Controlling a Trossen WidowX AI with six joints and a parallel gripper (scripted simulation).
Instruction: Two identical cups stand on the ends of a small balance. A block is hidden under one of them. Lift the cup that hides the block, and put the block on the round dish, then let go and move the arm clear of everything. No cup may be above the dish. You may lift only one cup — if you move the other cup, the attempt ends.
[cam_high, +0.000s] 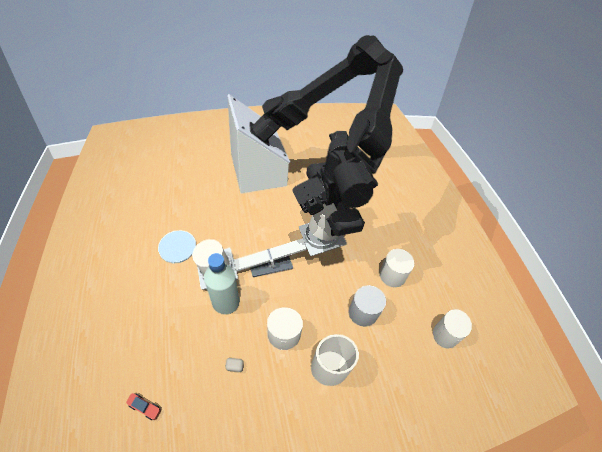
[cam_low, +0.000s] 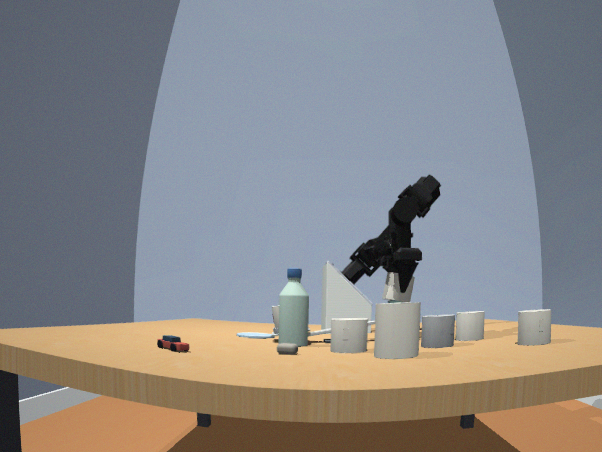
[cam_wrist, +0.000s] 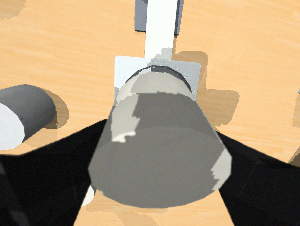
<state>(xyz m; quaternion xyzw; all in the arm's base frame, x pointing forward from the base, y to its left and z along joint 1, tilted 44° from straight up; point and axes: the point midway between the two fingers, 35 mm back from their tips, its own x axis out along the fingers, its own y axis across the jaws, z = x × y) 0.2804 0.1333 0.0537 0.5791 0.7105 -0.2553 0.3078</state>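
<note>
My gripper tip is 30 mm above the teal block and 10 mm to the left of it. From my gripper tip the other things lie so: green bottle 240 mm to the right, 110 mm ahead, 10 mm below; balance 130 mm to the right, 80 mm below, 20 mm ahead; mug 290 mm ahead, 80 mm below, 40 mm to the right.
</note>
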